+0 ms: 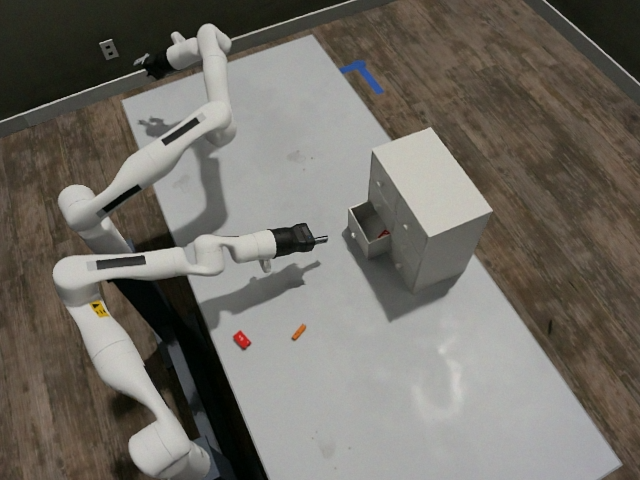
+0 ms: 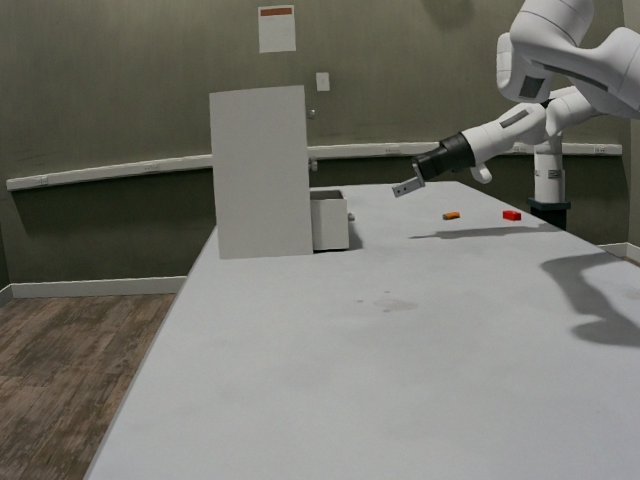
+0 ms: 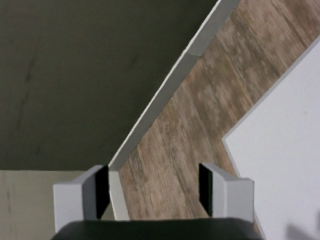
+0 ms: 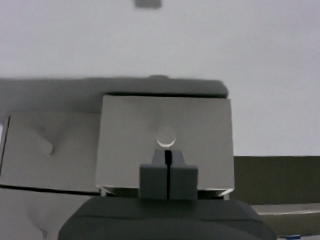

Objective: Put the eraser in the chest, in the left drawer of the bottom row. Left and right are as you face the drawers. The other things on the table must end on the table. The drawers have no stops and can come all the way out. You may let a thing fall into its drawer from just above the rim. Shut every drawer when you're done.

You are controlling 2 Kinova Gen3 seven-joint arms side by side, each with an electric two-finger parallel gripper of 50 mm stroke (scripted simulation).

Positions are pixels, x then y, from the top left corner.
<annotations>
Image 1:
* right gripper: 326, 238
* white chest: 451, 211
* drawer: 363, 216
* drawer: 407, 219
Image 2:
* right gripper: 393, 192
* white chest: 259, 143
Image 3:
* left gripper: 154, 183
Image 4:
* right gripper: 167, 167
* drawer: 131, 129
</annotations>
